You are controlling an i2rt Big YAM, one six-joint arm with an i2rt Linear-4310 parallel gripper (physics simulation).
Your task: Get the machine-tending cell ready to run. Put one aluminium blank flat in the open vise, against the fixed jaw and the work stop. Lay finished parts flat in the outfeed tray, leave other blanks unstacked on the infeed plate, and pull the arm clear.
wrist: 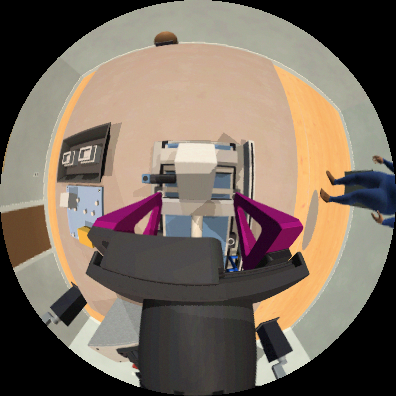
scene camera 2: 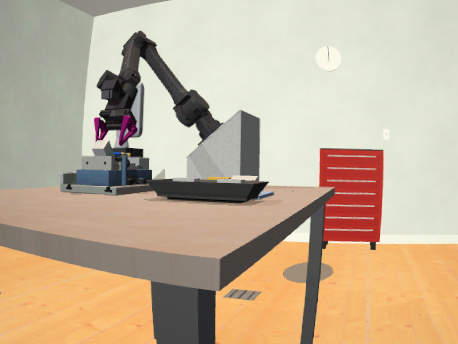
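Seen in the pictures: gripper, fingertip midpoint: (wrist: 197, 196) (scene camera 2: 108, 145); arm's base at its link origin: (wrist: 135, 349) (scene camera 2: 216, 137).
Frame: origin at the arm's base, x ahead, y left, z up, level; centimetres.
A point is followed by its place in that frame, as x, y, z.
A pale blank (scene camera 2: 102, 148) @(53.0, -10.7, -5.8) (wrist: 196, 167) @(50.0, -12.7, -4.0) sits tilted on top of the vise (scene camera 2: 97, 177) @(55.0, -10.7, -13.3) (wrist: 172, 206) @(45.3, -10.2, -7.7), not flat. My gripper (scene camera 2: 110, 143) @(47.1, -13.2, -4.6) (wrist: 197, 196) @(47.1, -13.2, -4.6) is open and empty over the vise, pointing down. Its fingertips stand on either side of the vise in the wrist view, close to the tilted blank. The dark outfeed tray (scene camera 2: 200, 191) @(59.3, 20.4, -15.1) (wrist: 107, 150) @(54.9, 9.7, -16.5) holds two finished parts, one (wrist: 87, 153) @(53.9, 14.6, -14.1) larger in view than the other (wrist: 68, 158) @(52.9, 22.4, -12.5). The blue infeed plate (scene camera 2: 267, 195) @(36.5, 28.5, -17.0) (wrist: 82, 220) @(35.7, 18.5, -16.5) bears a pale blank (wrist: 68, 200) @(41.6, 21.0, -12.9) and several small pegs.
A yellow block (wrist: 86, 237) @(33.1, 13.2, -13.0) is at the near end of the infeed plate. The vise has a dark handle (wrist: 162, 178) @(48.7, -8.6, -7.7) on its left in the wrist view. A grey wedge pedestal (scene camera 2: 250, 145) @(-5.1, 11.0, -2.5) (wrist: 117, 322) @(6.9, 6.1, -6.3) carries my arm. A light grey arm (scene camera 2: 140, 110) stands behind my gripper.
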